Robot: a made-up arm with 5 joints. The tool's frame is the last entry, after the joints. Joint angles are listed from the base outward. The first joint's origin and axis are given. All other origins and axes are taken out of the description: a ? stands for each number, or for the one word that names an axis. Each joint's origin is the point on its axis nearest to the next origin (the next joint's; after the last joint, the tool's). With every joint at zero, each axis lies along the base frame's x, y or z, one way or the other. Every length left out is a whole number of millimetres.
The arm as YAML. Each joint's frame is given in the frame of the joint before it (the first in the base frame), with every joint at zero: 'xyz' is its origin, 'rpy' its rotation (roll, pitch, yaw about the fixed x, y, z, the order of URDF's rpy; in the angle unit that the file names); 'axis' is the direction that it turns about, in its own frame. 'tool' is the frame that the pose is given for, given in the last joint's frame.
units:
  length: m
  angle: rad
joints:
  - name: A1
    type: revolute
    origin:
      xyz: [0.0, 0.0, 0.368]
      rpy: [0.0, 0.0, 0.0]
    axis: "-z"
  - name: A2
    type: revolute
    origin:
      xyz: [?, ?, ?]
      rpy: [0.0, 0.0, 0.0]
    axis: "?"
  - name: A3
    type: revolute
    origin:
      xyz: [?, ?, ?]
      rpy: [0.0, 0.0, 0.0]
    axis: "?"
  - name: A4
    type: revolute
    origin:
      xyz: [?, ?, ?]
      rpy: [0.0, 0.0, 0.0]
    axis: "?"
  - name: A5
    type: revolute
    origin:
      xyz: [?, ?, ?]
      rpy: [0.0, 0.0, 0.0]
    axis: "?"
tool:
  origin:
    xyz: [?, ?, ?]
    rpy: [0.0, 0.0, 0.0]
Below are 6 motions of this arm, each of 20 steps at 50 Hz.
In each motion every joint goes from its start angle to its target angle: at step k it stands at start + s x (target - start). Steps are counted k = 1, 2, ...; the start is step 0. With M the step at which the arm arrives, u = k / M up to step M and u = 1 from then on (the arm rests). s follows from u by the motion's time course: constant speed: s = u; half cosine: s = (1 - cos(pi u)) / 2; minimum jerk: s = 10 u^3 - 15 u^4 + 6 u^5.
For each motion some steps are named. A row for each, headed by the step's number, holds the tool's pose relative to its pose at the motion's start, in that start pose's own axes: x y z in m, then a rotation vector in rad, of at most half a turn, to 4 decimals.
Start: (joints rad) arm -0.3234 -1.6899 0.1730 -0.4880 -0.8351
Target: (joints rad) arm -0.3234 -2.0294 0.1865 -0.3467 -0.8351
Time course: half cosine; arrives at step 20
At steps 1, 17, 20:
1: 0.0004 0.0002 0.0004 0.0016 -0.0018 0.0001
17: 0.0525 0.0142 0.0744 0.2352 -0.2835 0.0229
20: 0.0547 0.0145 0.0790 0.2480 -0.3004 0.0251

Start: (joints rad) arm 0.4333 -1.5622 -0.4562 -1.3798 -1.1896
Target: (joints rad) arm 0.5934 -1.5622 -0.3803 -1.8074 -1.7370
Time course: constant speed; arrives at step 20
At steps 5, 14, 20:
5: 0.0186 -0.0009 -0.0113 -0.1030 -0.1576 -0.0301
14: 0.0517 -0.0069 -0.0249 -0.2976 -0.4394 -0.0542
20: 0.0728 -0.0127 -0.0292 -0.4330 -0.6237 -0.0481

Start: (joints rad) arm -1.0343 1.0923 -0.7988 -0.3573 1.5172
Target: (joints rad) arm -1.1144 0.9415 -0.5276 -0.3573 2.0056
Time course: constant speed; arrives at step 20
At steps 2, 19, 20:
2: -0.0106 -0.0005 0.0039 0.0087 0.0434 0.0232
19: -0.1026 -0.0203 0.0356 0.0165 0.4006 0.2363
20: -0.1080 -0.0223 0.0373 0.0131 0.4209 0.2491

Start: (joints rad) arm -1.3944 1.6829 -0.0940 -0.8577 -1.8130
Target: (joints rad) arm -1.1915 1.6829 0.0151 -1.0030 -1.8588
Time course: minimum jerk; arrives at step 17
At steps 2, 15, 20:
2: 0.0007 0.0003 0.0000 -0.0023 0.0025 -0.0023
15: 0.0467 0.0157 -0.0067 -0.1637 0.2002 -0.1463
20: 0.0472 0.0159 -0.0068 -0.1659 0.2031 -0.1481

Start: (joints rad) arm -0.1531 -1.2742 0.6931 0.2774 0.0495
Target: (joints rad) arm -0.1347 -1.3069 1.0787 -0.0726 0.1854
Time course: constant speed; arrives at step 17
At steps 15, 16, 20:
15: 0.0381 0.0472 0.0840 0.3500 0.0559 -0.2503
16: 0.0403 0.0491 0.0905 0.3751 0.0631 -0.2647
20: 0.0426 0.0509 0.0971 0.4005 0.0707 -0.2788

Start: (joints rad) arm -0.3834 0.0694 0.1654 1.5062 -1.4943
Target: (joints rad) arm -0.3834 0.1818 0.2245 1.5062 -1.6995
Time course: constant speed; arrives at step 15
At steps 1, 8, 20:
1: 0.0009 0.0003 0.0001 -0.0007 -0.0171 -0.0077
8: 0.0073 0.0018 0.0013 -0.0095 -0.1370 -0.0611
20: 0.0134 0.0023 0.0037 -0.0248 -0.2568 -0.1136

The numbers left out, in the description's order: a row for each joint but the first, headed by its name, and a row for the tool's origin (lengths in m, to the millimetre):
A2: xyz -0.117 -0.058 0.0, axis +y
A3: xyz 0.231 0.0 -0.032, axis +x
A4: xyz 0.0 0.081 -0.02, axis +z
A5: xyz -0.082 0.143 0.0, axis +y
tool: xyz 0.003 0.0 -0.087

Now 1 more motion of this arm.
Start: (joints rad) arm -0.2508 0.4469 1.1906 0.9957 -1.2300
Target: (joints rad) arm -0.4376 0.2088 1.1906 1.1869 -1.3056
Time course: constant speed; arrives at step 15
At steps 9, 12, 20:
9: 0.0022 0.0201 0.0167 0.2771 0.0126 0.0725
12: 0.0034 0.0252 0.0228 0.3718 0.0145 0.0898
20: 0.0049 0.0296 0.0290 0.4674 0.0152 0.1039

